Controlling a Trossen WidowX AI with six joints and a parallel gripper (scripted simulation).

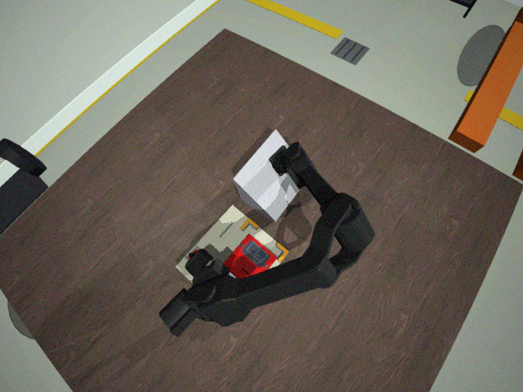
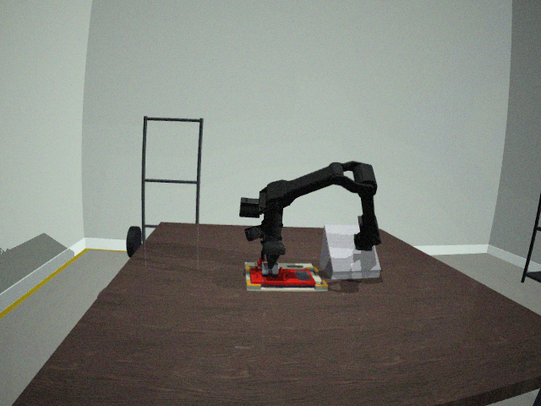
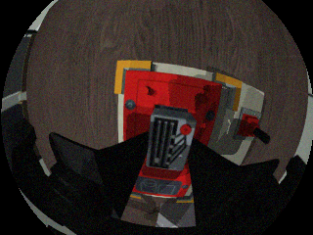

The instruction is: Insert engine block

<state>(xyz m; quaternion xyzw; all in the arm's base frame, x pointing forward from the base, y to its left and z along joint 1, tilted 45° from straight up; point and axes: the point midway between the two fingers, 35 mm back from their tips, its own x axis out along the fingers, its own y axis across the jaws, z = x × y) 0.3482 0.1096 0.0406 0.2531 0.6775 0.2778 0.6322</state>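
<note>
Now: the grey engine block 1 cm below my gripper tip. Also, from my gripper tip: black post: 13 cm to the right, 2 cm below, 1 cm ahead.
</note>
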